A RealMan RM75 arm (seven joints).
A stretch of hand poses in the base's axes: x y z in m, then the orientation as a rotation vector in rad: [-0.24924, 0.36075, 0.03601, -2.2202, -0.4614, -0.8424]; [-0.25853, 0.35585, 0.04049, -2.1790, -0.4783, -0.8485]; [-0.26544, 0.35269, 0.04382, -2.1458, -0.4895, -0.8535]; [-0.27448, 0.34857, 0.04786, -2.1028, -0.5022, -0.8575]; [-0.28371, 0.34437, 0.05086, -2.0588, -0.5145, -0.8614]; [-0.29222, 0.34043, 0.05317, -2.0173, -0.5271, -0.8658]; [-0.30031, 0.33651, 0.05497, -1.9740, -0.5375, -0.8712]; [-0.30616, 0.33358, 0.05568, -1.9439, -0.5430, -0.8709]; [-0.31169, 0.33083, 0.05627, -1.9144, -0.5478, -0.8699]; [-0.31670, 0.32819, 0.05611, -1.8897, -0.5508, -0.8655]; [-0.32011, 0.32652, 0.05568, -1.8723, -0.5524, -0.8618]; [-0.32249, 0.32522, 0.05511, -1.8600, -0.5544, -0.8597]
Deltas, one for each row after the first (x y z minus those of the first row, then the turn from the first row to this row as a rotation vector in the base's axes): [-0.00929, -0.00490, 0.00448, 0.0294, -0.0147, 0.0235]; [-0.01620, -0.00806, 0.00781, 0.0538, -0.0262, 0.0409]; [-0.02524, -0.01218, 0.01185, 0.0861, -0.0390, 0.0634]; [-0.03447, -0.01638, 0.01485, 0.1193, -0.0521, 0.0861]; [-0.04298, -0.02032, 0.01716, 0.1499, -0.0657, 0.1079]; [-0.05107, -0.02424, 0.01896, 0.1827, -0.0799, 0.1287]; [-0.05692, -0.02717, 0.01967, 0.2066, -0.0864, 0.1437]; [-0.06245, -0.02992, 0.02026, 0.2302, -0.0923, 0.1583]; [-0.06746, -0.03256, 0.02010, 0.2508, -0.0943, 0.1714]; [-0.07087, -0.03423, 0.01967, 0.2656, -0.0951, 0.1805]; [-0.07325, -0.03553, 0.01910, 0.2756, -0.0964, 0.1873]
